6 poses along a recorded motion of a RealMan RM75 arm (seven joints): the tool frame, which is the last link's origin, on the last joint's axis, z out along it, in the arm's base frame.
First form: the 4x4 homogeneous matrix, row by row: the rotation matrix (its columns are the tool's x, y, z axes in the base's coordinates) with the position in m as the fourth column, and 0 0 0 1 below. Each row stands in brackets.
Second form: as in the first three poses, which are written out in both.
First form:
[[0.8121 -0.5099 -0.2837 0.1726], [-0.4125 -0.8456 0.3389 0.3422], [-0.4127 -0.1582 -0.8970 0.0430], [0 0 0 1]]
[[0.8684 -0.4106 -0.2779 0.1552], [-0.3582 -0.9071 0.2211 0.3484], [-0.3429 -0.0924 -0.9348 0.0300], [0 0 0 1]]
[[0.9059 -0.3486 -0.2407 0.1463], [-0.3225 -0.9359 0.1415 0.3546], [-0.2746 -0.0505 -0.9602 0.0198], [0 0 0 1]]
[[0.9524 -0.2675 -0.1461 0.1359], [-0.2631 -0.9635 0.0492 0.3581], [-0.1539 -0.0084 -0.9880 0.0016], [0 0 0 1]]
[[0.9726 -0.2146 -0.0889 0.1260], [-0.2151 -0.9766 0.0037 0.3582], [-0.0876 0.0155 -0.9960 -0.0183], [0 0 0 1]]
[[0.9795 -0.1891 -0.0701 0.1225], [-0.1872 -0.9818 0.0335 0.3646], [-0.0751 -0.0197 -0.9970 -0.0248], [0 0 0 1]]
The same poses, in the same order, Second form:
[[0.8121 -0.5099 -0.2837 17.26], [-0.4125 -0.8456 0.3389 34.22], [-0.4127 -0.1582 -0.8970 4.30], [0 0 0 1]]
[[0.8684 -0.4106 -0.2779 15.52], [-0.3582 -0.9071 0.2211 34.84], [-0.3429 -0.0924 -0.9348 3.00], [0 0 0 1]]
[[0.9059 -0.3486 -0.2407 14.63], [-0.3225 -0.9359 0.1415 35.46], [-0.2746 -0.0505 -0.9602 1.98], [0 0 0 1]]
[[0.9524 -0.2675 -0.1461 13.59], [-0.2631 -0.9635 0.0492 35.81], [-0.1539 -0.0084 -0.9880 0.16], [0 0 0 1]]
[[0.9726 -0.2146 -0.0889 12.60], [-0.2151 -0.9766 0.0037 35.82], [-0.0876 0.0155 -0.9960 -1.83], [0 0 0 1]]
[[0.9795 -0.1891 -0.0701 12.25], [-0.1872 -0.9818 0.0335 36.46], [-0.0751 -0.0197 -0.9970 -2.48], [0 0 0 1]]

